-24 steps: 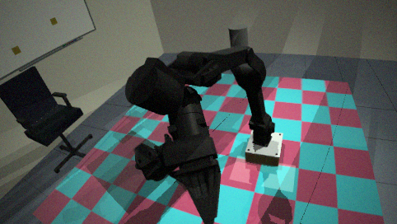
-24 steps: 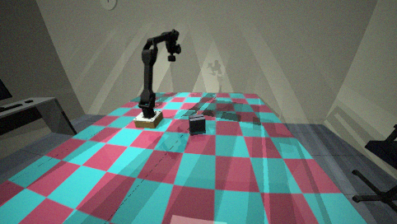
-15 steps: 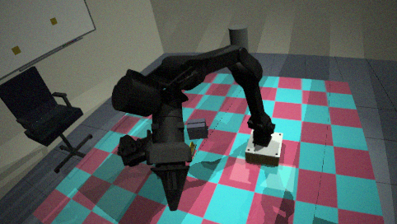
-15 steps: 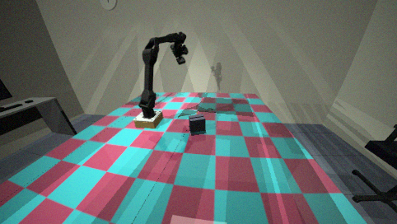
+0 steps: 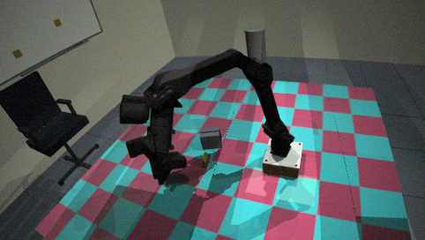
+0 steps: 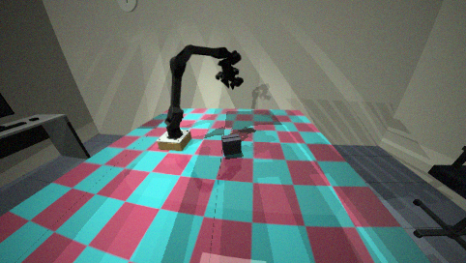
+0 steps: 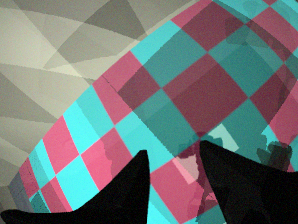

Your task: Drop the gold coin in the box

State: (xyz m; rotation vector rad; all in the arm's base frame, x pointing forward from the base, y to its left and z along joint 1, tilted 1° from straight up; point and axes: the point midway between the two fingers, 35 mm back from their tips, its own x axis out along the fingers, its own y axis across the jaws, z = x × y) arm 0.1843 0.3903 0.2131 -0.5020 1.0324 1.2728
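My gripper tip is 9 cm short of the gold coin, 28 cm to the left of it and 21 cm above it.
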